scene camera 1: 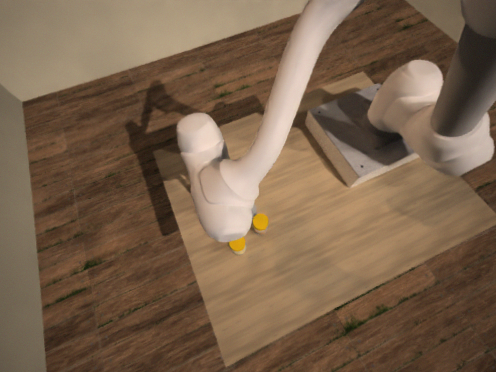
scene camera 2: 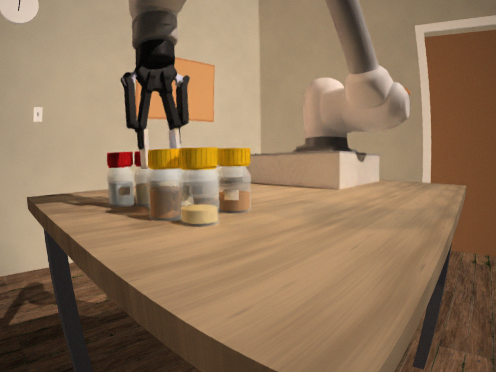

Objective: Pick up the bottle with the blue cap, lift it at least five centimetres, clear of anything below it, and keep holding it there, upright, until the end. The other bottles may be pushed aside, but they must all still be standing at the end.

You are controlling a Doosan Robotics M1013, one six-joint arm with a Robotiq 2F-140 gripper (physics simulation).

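Places are measured from the arm's base along level axes (x ahead, y left, z up), in metres.
Pixels of known places: arm's base, origin of its link: (scene camera 1: pixel 381 126).
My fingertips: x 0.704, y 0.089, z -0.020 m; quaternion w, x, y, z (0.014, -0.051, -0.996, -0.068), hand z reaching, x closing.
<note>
Ahead of a thing's pixels: the offset from my fingertips to its middle. "spot": to the spot under its first point. Level surfaces: height alone.
The bottle with the blue cap does not show in either view. My gripper (scene camera 2: pixel 159 144) points straight down, its fingertips low among the bottles. It is shut on a bottle hidden behind the front yellow-capped ones. The left fingertip stands in front of a red-capped bottle {0.012 m back, 0.077 m right, 0.023 m down} (scene camera 2: pixel 142 184); the right one goes down behind a yellow cap. Another red-capped bottle {0.036 m ahead, 0.113 m right, 0.023 m down} (scene camera 2: pixel 120 182) stands at the left. Yellow-capped bottles stand at the left front {spot: 0.043 m ahead, 0.084 m left, 0.038 m down} (scene camera 2: pixel 165 195), the middle front (scene camera 2: pixel 199 187) and the right (scene camera 2: pixel 234 182). All visible bottles are upright. The wrist hides the gripper in scene camera 1.
In scene camera 1 a yellow cap {0.090 m back, 0.089 m left, 0.017 m up} (scene camera 1: pixel 260 221) and another yellow cap {0.011 m ahead, 0.124 m left, 0.017 m up} (scene camera 1: pixel 237 244) show close beside the wrist. The wooden table {0.076 m down} (scene camera 1: pixel 320 240) (scene camera 2: pixel 320 250) carries the arm's grey-topped base block (scene camera 1: pixel 334 145) (scene camera 2: pixel 300 171), to the right of the bottles.
</note>
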